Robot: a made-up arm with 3 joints. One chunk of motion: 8 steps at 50 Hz.
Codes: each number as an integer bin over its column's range. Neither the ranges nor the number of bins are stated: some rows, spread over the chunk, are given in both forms.
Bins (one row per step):
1: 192 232 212
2: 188 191 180
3: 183 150 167
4: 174 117 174
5: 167 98 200
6: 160 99 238
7: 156 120 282
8: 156 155 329
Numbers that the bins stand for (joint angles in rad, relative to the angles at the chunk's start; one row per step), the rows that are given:
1: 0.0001 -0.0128 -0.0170
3: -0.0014 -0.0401 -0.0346
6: -0.0050 -0.0571 -0.0068
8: -0.0056 -0.0384 0.0288
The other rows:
2: -0.0006 -0.0265 -0.0295
4: -0.0028 -0.0511 -0.0319
5: -0.0039 -0.0574 -0.0217
7: -0.0056 -0.0501 0.0104

